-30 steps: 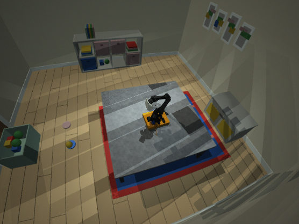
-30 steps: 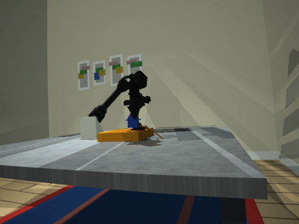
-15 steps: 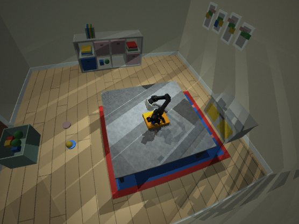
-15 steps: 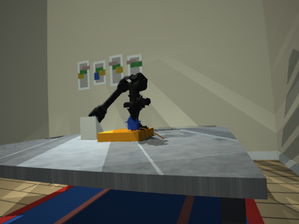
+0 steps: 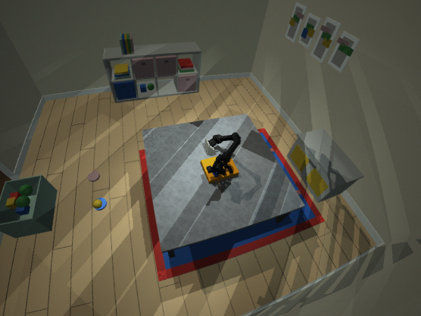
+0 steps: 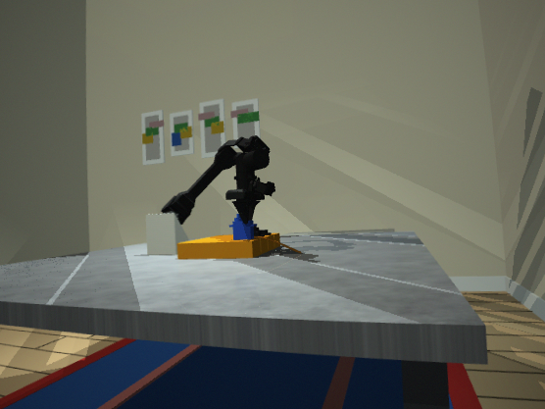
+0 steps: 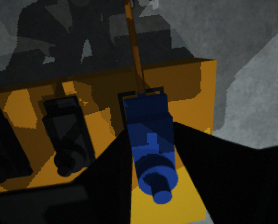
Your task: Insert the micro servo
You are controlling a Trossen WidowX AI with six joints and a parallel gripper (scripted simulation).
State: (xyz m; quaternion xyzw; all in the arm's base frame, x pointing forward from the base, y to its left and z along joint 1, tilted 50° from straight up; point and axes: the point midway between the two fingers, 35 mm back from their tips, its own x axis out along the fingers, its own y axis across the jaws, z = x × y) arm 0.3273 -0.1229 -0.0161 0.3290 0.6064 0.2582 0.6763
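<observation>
The orange deck lies 120 mm behind my gripper tip, 80 mm to the left of it and 70 mm below it.
</observation>
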